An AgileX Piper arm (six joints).
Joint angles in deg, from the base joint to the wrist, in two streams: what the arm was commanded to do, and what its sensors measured. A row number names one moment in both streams.
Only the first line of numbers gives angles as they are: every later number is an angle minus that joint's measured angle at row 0.
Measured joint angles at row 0:
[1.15 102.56 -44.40 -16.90 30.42 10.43]
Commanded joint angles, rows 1 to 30:
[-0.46 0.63 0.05 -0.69 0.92 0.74]
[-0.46 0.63 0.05 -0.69 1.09 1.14]
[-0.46 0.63 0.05 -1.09 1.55 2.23]
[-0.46 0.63 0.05 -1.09 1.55 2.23]
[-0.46 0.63 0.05 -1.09 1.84 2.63]
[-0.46 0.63 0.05 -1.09 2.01 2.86]
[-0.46 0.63 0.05 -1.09 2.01 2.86]
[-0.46 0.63 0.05 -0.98 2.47 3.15]
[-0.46 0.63 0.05 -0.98 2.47 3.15]
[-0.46 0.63 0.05 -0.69 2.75 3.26]
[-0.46 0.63 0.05 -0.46 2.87 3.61]
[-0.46 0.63 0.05 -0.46 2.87 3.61]
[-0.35 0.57 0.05 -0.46 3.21 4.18]
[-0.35 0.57 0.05 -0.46 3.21 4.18]
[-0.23 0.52 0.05 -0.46 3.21 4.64]
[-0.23 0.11 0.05 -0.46 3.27 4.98]
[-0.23 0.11 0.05 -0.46 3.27 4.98]
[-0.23 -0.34 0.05 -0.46 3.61 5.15]
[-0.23 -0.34 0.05 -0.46 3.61 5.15]
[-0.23 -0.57 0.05 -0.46 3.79 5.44]
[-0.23 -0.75 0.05 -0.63 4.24 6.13]
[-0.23 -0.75 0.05 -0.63 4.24 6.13]
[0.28 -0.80 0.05 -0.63 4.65 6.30]
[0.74 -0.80 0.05 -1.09 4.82 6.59]
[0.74 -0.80 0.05 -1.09 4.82 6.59]
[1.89 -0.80 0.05 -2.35 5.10 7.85]
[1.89 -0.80 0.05 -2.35 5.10 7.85]
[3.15 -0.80 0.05 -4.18 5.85 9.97]
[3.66 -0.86 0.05 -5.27 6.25 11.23]
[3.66 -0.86 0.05 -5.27 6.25 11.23]
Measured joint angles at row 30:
[2.80 -0.69 -0.12 -4.53 5.45 9.05]
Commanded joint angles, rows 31 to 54:
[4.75 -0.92 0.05 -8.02 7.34 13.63]
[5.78 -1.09 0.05 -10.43 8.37 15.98]
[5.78 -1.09 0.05 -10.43 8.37 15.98]
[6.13 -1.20 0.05 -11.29 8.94 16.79]
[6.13 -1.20 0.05 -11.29 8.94 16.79]
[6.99 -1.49 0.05 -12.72 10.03 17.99]
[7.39 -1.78 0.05 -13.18 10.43 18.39]
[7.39 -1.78 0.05 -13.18 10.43 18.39]
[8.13 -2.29 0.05 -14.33 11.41 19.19]
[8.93 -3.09 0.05 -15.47 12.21 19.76]
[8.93 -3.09 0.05 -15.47 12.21 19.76]
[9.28 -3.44 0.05 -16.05 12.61 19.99]
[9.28 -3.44 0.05 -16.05 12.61 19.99]
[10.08 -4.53 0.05 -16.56 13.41 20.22]
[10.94 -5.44 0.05 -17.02 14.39 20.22]
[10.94 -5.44 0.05 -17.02 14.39 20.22]
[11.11 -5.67 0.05 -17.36 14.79 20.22]
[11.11 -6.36 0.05 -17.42 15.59 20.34]
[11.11 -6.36 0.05 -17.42 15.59 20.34]
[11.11 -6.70 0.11 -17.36 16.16 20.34]
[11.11 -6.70 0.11 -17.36 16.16 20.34]
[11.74 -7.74 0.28 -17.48 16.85 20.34]
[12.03 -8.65 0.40 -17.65 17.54 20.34]
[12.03 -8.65 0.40 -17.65 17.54 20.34]
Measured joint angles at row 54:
[11.40 -6.82 0.11 -14.84 14.16 19.76]
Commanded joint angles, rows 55 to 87:
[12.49 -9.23 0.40 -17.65 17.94 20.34]
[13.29 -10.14 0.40 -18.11 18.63 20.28]
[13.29 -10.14 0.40 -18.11 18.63 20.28]
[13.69 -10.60 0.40 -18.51 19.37 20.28]
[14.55 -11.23 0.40 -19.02 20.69 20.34]
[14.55 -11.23 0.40 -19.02 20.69 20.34]
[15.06 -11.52 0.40 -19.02 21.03 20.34]
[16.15 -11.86 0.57 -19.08 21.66 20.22]
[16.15 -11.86 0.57 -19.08 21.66 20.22]
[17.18 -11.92 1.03 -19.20 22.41 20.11]
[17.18 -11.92 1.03 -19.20 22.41 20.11]
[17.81 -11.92 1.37 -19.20 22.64 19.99]
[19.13 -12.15 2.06 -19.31 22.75 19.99]
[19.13 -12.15 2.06 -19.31 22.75 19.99]
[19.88 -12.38 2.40 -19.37 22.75 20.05]
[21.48 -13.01 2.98 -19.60 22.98 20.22]
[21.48 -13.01 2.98 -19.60 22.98 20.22]
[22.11 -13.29 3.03 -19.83 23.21 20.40]
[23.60 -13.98 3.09 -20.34 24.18 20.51]
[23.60 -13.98 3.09 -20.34 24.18 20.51]
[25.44 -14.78 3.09 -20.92 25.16 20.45]
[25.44 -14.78 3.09 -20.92 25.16 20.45]
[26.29 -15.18 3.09 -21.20 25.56 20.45]
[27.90 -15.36 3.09 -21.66 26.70 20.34]
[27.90 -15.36 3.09 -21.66 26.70 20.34]
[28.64 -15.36 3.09 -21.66 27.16 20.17]
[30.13 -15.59 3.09 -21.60 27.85 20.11]
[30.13 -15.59 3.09 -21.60 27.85 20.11]
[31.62 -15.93 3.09 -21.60 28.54 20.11]
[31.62 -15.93 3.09 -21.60 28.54 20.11]
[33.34 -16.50 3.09 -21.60 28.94 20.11]
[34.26 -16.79 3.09 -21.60 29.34 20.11]
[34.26 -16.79 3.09 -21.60 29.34 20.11]
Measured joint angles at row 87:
[32.20 -15.59 3.03 -18.28 25.79 19.82]
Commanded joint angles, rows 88 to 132:
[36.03 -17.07 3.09 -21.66 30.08 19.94]
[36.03 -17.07 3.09 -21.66 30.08 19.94]
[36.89 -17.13 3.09 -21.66 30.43 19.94]
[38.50 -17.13 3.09 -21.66 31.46 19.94]
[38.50 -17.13 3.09 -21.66 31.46 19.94]
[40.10 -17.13 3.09 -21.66 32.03 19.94]
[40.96 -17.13 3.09 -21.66 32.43 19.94]
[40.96 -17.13 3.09 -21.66 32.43 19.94]
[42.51 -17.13 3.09 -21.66 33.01 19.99]
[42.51 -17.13 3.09 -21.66 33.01 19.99]
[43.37 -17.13 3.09 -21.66 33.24 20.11]
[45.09 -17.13 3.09 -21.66 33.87 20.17]
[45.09 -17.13 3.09 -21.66 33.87 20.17]
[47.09 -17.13 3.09 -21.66 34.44 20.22]
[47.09 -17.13 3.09 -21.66 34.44 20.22]
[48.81 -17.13 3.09 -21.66 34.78 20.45]
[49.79 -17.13 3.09 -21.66 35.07 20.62]
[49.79 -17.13 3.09 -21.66 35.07 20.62]
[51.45 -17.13 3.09 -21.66 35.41 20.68]
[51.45 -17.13 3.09 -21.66 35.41 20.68]
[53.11 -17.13 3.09 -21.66 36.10 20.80]
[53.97 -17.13 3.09 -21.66 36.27 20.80]
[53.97 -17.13 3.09 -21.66 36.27 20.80]
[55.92 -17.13 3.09 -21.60 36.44 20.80]
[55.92 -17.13 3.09 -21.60 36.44 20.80]
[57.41 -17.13 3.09 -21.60 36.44 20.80]
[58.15 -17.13 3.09 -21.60 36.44 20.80]
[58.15 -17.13 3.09 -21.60 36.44 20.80]
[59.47 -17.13 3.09 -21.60 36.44 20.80]
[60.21 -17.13 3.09 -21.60 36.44 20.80]
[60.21 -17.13 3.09 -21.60 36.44 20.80]
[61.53 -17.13 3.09 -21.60 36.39 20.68]
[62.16 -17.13 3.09 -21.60 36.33 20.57]
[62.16 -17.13 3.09 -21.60 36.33 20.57]
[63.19 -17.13 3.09 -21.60 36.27 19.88]
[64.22 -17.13 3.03 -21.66 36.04 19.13]
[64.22 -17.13 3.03 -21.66 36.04 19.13]
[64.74 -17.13 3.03 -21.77 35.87 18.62]
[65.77 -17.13 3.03 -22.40 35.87 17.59]
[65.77 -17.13 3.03 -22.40 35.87 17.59]
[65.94 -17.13 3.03 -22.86 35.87 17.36]
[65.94 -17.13 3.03 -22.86 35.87 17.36]
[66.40 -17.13 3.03 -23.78 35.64 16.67]
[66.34 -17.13 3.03 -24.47 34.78 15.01]
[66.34 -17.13 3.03 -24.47 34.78 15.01]
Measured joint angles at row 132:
[66.06 -16.79 3.03 -19.37 33.18 17.13]
